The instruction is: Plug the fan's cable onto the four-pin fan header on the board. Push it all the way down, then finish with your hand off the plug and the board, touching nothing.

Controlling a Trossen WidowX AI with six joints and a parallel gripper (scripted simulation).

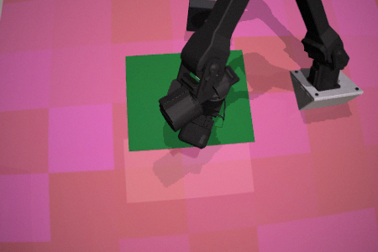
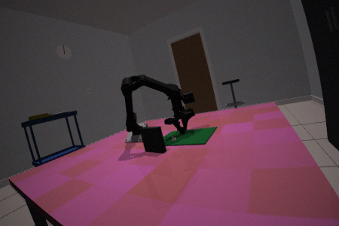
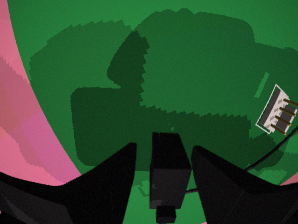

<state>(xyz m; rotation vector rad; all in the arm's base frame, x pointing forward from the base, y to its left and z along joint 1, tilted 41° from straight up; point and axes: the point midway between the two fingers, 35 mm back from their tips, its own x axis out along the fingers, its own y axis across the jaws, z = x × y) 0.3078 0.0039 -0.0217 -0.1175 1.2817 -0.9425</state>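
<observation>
The fan header lies 2 cm behind my gripper tip, 9 cm to the right of it and 2 cm below it. Also, from my gripper tip: black fan plug: 1 cm behind, 1 cm above; then green board: 3 cm ahead, 5 cm to the right, 3 cm below; then black fan: 6 cm behind, 22 cm to the right, 4 cm above.
</observation>
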